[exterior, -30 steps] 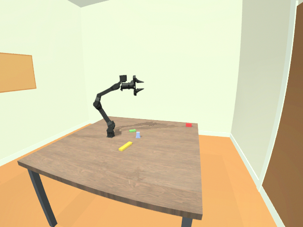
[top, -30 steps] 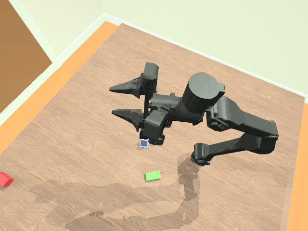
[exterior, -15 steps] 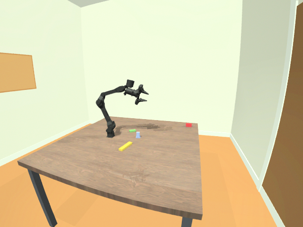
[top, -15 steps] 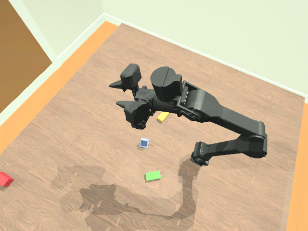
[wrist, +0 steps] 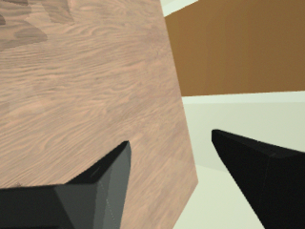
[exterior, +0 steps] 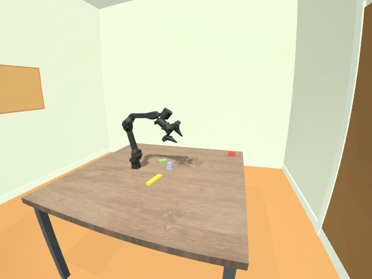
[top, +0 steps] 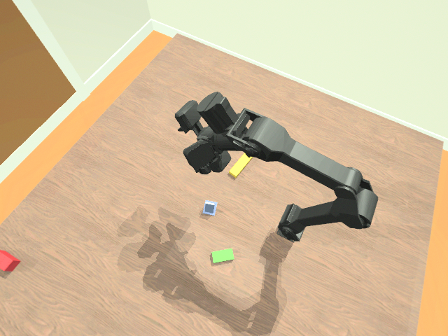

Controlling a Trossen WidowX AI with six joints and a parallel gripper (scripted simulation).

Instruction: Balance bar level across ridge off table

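My gripper tip is 260 mm above the yellow bar, 150 mm to the left of it and 140 mm past it. The rest, counted from my gripper tip: flat green block 260 mm below, 230 mm behind, 190 mm to the left; red block 510 mm to the left, 350 mm ahead, 250 mm below.
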